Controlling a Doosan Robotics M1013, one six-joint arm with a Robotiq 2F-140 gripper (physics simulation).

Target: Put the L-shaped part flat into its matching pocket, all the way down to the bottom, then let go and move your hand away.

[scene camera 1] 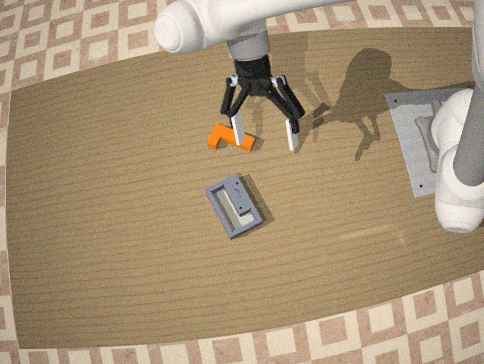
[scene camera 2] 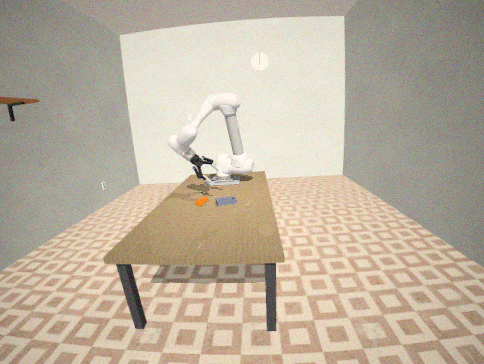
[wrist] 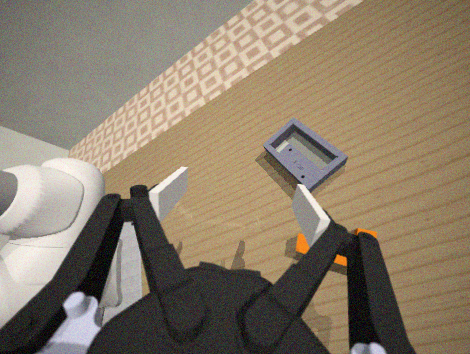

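Seen in the pictures: gripper, fingertip midpoint: (scene camera 1: 267, 144) (scene camera 2: 214, 176) (wrist: 240, 187); arm's base, origin of the base link: (scene camera 2: 224, 180).
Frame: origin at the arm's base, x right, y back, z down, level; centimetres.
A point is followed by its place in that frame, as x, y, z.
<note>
The orange L-shaped part (scene camera 1: 222, 134) @(12.4, -67.1, -2.6) (scene camera 2: 202, 201) @(9.9, -69.7, -2.6) (wrist: 303, 245) @(9.3, -60.6, -2.6) lies flat on the table, outside the pocket. In the wrist view the right finger hides much of it. The blue-grey tray (scene camera 1: 247, 228) @(-13.6, -65.6, -3.1) (scene camera 2: 226, 201) @(-7.8, -72.2, -2.6) (wrist: 292, 162) @(-5.4, -65.4, -3.1) lies beside it, with an empty L-shaped pocket facing up and a pale bottom. My gripper (scene camera 1: 266, 146) @(1.3, -58.2, -18.2) (scene camera 2: 212, 175) @(1.3, -58.2, -18.2) (wrist: 240, 187) @(1.3, -58.2, -18.2) is wide open and empty, tilted above the table. In scene camera 1, one white finger pad overlaps the orange part, and the other is to its right; the pads appear above the table, not gripping it.
The arm's metal base plate (scene camera 1: 407, 150) @(-0.6, -15.1, 0.0) (wrist: 131, 260) @(-1.2, -13.2, 0.0) is on the table (scene camera 1: 100, 225) @(-5.3, -104.7, 0.4) (scene camera 2: 200, 235) @(3.0, -116.3, 0.4), at the right in scene camera 1. The white arm base (scene camera 1: 460, 205) @(-23.6, -15.2, -22.7) stands on it. A wall shelf (scene camera 2: 17, 101) is at the far left in scene camera 2.
</note>
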